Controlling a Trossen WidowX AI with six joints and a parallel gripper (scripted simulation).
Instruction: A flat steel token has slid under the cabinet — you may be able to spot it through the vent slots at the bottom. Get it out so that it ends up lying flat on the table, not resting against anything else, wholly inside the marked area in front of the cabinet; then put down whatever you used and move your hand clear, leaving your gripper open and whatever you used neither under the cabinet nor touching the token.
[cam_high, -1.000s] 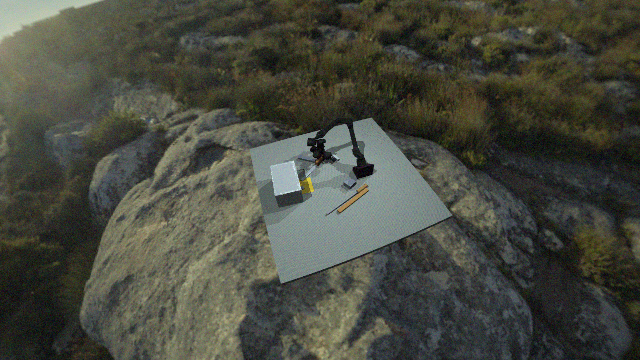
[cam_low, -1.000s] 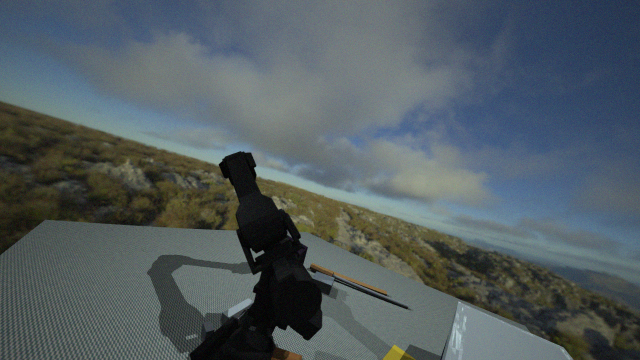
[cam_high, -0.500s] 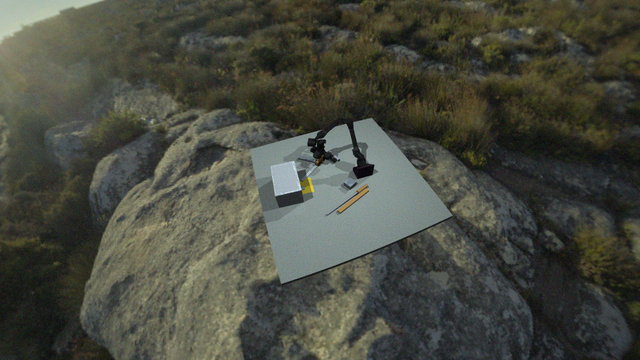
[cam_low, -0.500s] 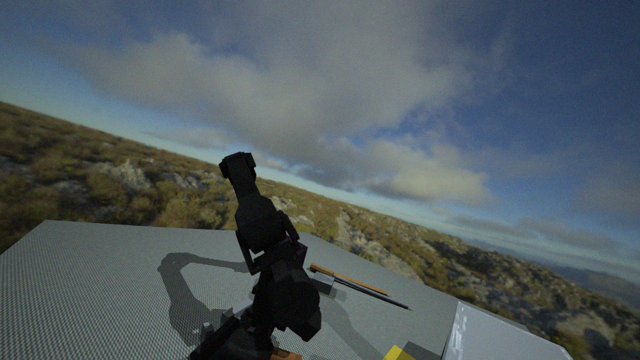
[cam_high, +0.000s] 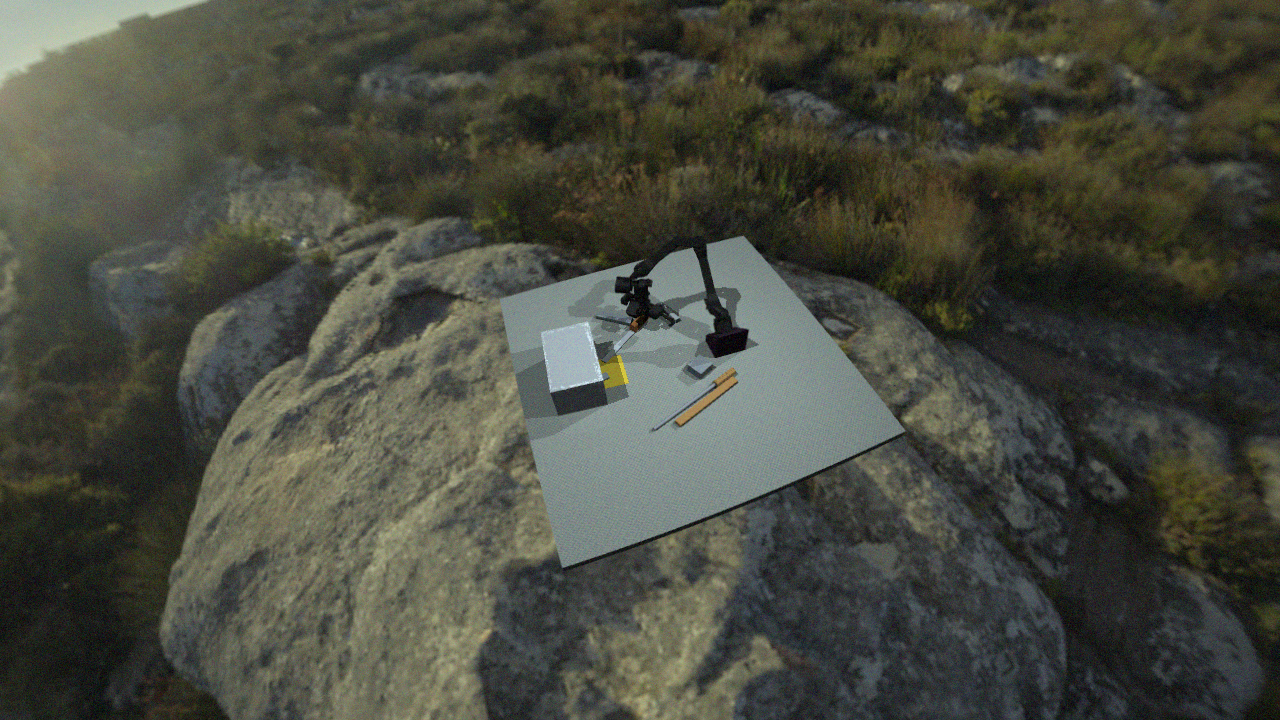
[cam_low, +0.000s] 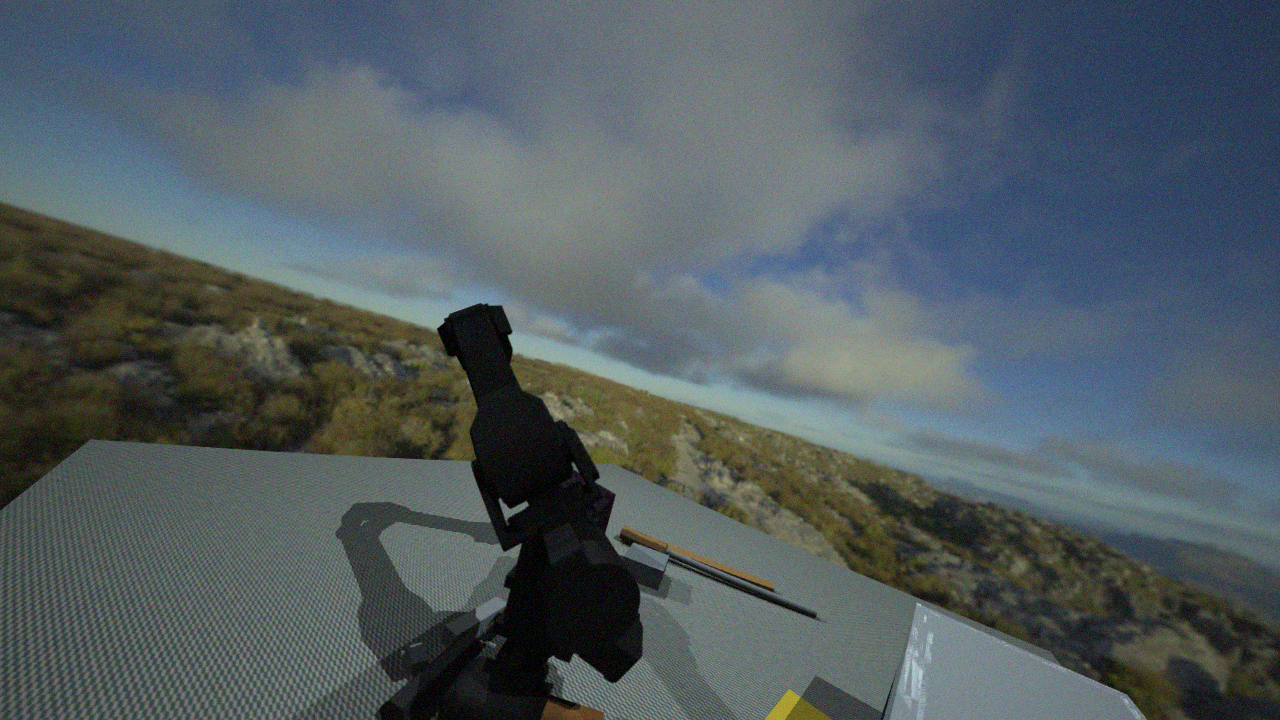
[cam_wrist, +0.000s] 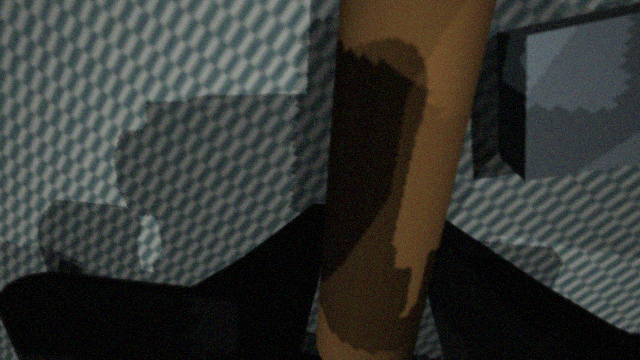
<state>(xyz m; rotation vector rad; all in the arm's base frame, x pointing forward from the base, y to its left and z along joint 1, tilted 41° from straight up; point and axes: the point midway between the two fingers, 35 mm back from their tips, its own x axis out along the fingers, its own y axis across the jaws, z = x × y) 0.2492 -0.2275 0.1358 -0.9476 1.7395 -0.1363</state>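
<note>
My gripper tip is 10 cm past the small grey cube and 5 cm to the left of it. The rest, counted from my gripper tip: grey bar: 12 cm behind, 3 cm to the left; then grey block: 35 cm to the left, 10 cm behind, 1 cm above; then wooden stick: 49 cm to the left, 5 cm behind.
</note>
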